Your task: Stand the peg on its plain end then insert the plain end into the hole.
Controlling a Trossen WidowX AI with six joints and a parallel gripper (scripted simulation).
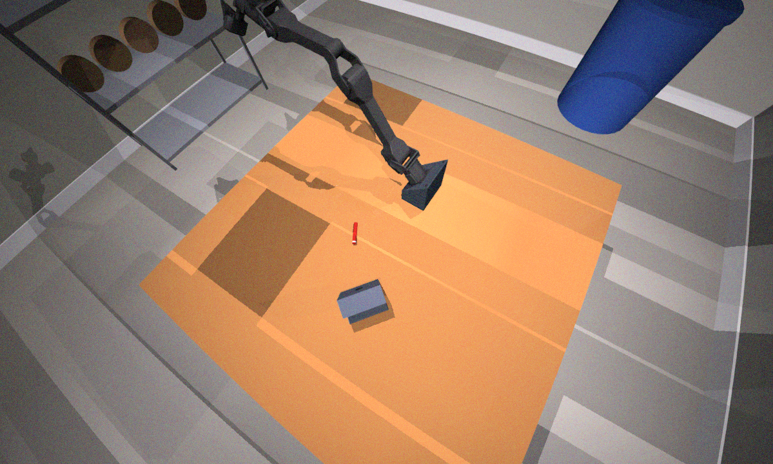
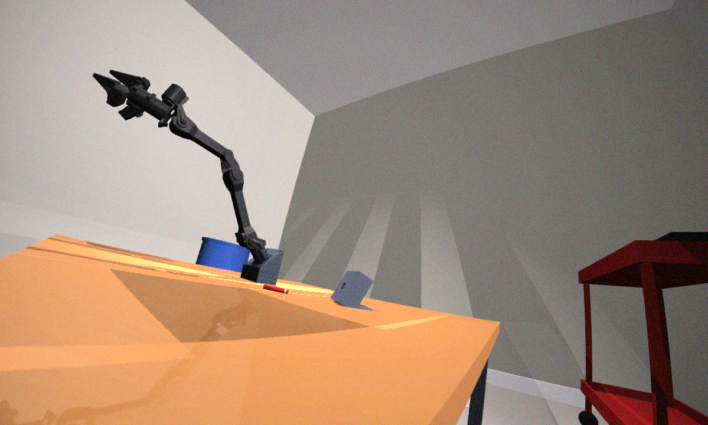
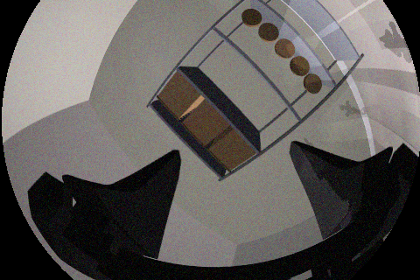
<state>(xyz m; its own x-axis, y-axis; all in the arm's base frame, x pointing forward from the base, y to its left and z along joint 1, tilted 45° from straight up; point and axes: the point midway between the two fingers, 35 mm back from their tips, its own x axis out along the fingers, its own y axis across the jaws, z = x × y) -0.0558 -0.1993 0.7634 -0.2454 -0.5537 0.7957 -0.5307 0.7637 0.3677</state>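
My gripper tip is now 59 cm to the right of the red peg, 49 cm above it and 38 cm short of it. From my gripper tip the other things lie so: sloped grey-blue panel (73 cm to the left, 55 cm ahead, 45 cm below).
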